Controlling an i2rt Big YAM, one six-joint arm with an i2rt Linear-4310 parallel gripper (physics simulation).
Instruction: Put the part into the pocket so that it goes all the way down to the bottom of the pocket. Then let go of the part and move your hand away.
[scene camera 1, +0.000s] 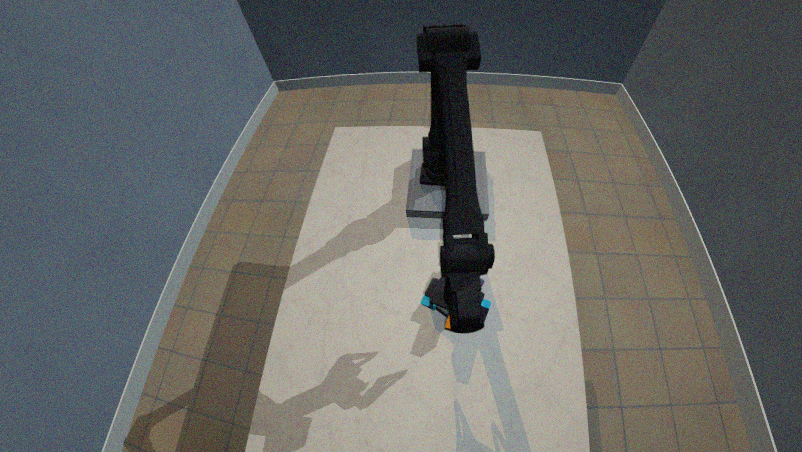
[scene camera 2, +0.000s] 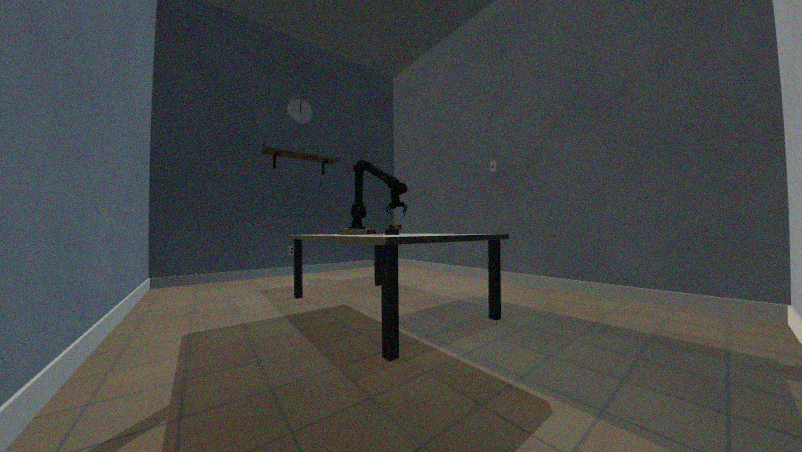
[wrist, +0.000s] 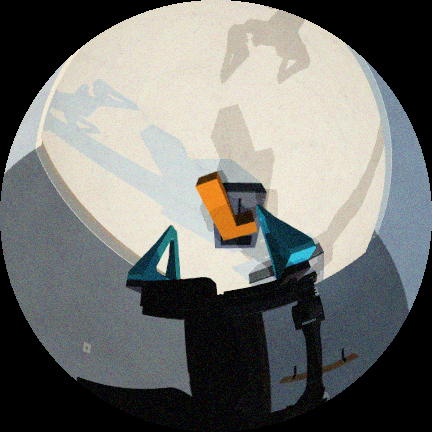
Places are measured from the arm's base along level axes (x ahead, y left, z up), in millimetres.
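Where they show: gripper, between the fingertips: (scene camera 2: 397, 217) (wrist: 213, 218); arm's base, origin of its link: (scene camera 1: 438, 175) (scene camera 2: 356, 228) (wrist: 301, 280).
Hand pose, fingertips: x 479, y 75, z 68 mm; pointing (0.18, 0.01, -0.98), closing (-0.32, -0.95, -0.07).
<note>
Each offset is from my fingertips to the top centre of the thing. Level surfaces: height alone.
The orange L-shaped part @(dx -33, dy -4, dz -48 mm) (scene camera 1: 447, 322) (scene camera 2: 395, 227) (wrist: 215, 200) lies on top of the dark grey block @(dx -88, dy +10, dz -78 mm) (scene camera 2: 392, 231) (wrist: 252, 198), which holds the pocket. In the wrist view the part sits turned against the block, and its long leg reaches out past the block's left side. Part of the pocket opening shows beside the part; its bottom is hidden. In scene camera 2 the orange shows above the block's top. My gripper (scene camera 1: 455, 303) (scene camera 2: 397, 214) (wrist: 213, 218) is open, its teal fingers wide apart and empty. It hangs above the part.
The block stands on the pale table @(dz -114 mm) (scene camera 1: 348, 224) (scene camera 2: 449, 236) (wrist: 150, 65). The arm's grey base plate (scene camera 1: 421, 204) is at the back of the table, behind the block. The arm covers most of the block in scene camera 1. Shadows of the arm cross the table.
</note>
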